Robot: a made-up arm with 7 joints. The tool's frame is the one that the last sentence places.
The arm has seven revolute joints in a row. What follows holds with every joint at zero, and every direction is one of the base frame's. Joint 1 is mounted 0.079 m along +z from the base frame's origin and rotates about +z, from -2.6 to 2.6 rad. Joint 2 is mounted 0.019 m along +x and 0.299 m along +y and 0.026 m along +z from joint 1 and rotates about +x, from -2.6 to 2.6 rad. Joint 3 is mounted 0.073 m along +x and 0.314 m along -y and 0.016 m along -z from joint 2 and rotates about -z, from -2.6 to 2.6 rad. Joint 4 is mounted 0.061 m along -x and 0.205 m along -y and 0.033 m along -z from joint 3 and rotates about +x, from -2.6 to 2.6 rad. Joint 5 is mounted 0.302 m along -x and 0.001 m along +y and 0.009 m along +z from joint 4 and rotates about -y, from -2.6 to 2.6 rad. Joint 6 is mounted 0.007 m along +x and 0.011 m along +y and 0.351 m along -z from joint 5 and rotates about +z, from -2.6 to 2.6 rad. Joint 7 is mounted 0.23 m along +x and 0.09 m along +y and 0.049 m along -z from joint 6 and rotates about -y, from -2.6 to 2.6 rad. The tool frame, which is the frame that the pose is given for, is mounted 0.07 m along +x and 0.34 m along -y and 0.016 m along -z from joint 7; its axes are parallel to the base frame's.
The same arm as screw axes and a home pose.
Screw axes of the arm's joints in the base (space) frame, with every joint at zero. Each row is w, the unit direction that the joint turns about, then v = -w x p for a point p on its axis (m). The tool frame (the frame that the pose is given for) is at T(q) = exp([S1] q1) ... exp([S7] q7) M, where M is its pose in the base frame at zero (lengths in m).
S1: w 0 0 1 v 0 0 0
S2: w 1 0 0 v 0 0.105 -0.299
S3: w 0 0 -1 v 0.015 0.092 0
S4: w 1 0 0 v 0 0.056 0.22
S5: w 0 -1 0 v 0.065 0 0.271
S6: w 0 0 1 v -0.208 0.264 0
S7: w 0 -1 0 v -0.335 0 0.034
M: xyz 0.036 -0.458 -0.351 (m) rpy 0 0 0 (deg, as in URDF)
Joint limits (deg, base to tool): -148.97..148.97 -148.97..148.97 -148.97..148.97 -148.97..148.97 -148.97..148.97 -148.97..148.97 -148.97..148.97

